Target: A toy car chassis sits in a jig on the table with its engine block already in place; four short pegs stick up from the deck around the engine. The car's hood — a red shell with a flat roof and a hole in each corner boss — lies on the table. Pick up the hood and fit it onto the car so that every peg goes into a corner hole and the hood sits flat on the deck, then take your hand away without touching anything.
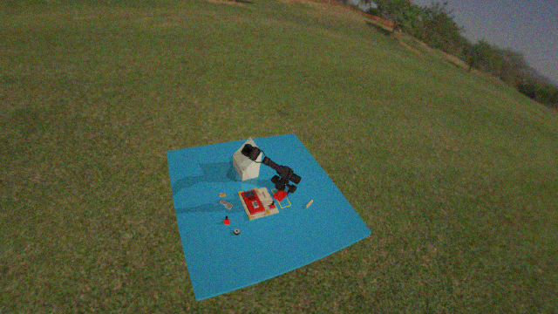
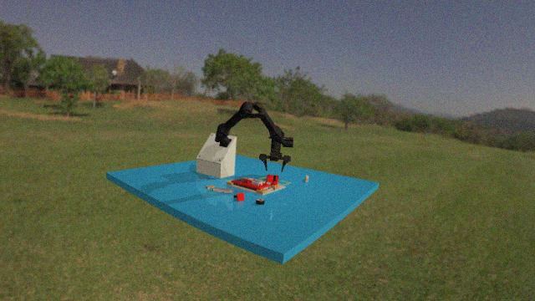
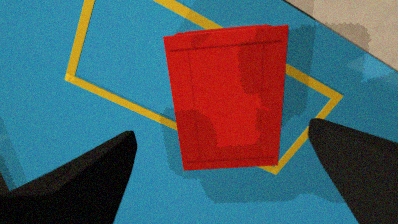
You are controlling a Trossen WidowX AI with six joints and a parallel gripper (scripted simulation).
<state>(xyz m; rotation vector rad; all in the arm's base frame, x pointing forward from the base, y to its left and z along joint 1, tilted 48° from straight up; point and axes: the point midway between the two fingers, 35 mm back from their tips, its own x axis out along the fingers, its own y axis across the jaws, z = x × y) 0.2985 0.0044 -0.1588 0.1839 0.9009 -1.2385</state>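
The red hood lies 40 mm below my gripper tip and 10 mm behind it. Round my gripper tip: grey piece 410 mm to the right, 50 mm below, 50 mm behind; beige jig 200 mm to the right, 50 mm below, 10 mm ahead; dark wheel 430 mm to the right, 190 mm ahead, 50 mm below.
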